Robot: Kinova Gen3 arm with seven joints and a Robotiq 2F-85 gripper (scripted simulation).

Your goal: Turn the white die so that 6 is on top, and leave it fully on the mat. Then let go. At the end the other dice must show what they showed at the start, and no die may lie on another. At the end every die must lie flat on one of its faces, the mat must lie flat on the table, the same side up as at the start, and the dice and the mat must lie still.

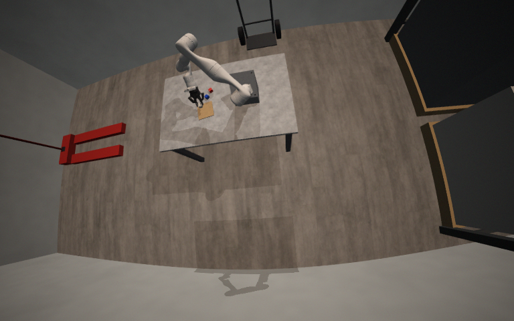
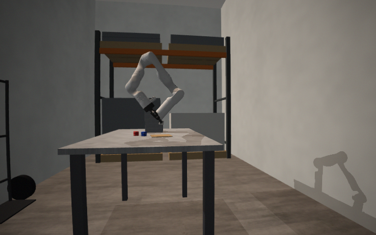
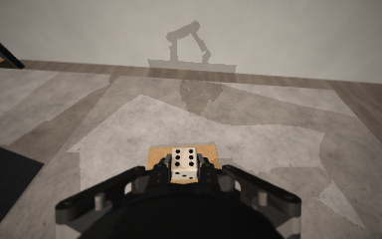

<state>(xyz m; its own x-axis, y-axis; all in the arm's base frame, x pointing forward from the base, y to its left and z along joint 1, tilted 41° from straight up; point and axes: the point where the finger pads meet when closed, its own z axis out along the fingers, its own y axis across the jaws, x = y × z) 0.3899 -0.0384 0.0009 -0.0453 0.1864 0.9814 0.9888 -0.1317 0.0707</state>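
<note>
Now: the tan mat 10 cm below my hand. The rest, counted from my hand: red die: 17 cm to the right, 9 cm below, 8 cm behind; then blue die: 11 cm to the right, 9 cm below, 4 cm behind; then white die: 1 cm to the left, 1 cm below.
</note>
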